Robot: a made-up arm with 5 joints.
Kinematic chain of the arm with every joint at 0, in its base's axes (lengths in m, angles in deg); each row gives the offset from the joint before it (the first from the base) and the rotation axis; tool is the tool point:
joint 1: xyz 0 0 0.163 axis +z
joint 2: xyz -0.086 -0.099 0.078 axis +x
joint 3: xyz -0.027 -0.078 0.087 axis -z
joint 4: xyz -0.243 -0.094 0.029 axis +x
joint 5: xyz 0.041 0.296 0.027 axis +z
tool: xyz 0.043 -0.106 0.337
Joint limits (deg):
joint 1: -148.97..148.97
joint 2: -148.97..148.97
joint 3: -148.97..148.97
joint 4: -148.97..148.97
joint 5: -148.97..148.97
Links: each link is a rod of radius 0.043 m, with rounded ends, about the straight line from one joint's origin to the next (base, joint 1, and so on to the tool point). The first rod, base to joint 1, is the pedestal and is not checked.
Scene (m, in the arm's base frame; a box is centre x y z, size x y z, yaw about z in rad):
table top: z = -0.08
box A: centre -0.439 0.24 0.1 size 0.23 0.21 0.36 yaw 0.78
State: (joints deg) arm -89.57 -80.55 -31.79 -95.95 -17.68
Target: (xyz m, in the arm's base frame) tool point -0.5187 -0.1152 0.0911
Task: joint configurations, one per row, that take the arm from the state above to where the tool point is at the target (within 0.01 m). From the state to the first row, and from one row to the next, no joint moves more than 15 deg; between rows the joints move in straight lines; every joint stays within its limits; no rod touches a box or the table.
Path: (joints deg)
1: -86.25 -87.49 -45.84 -101.28 -32.16
2: -82.92 -94.43 -59.89 -106.62 -46.64
3: -79.60 -101.38 -73.94 -111.95 -61.12
4: -76.27 -108.32 -87.99 -117.29 -75.60
5: -72.95 -115.26 -102.04 -122.62 -90.08
6: -69.62 -122.20 -116.09 -127.96 -104.56
7: -66.30 -129.14 -130.14 -133.29 -119.05
8: -63.29 -114.37 -117.37 -134.56 -108.10
9: -60.28 -99.60 -104.59 -135.82 -97.15
10: -57.27 -84.83 -91.82 -137.08 -86.21
11: -54.26 -70.06 -79.05 -138.34 -75.26
12: -51.26 -55.28 -66.28 -139.60 -64.31
13: -48.25 -40.51 -53.51 -140.87 -53.36
14: -45.24 -25.74 -40.73 -142.13 -42.42

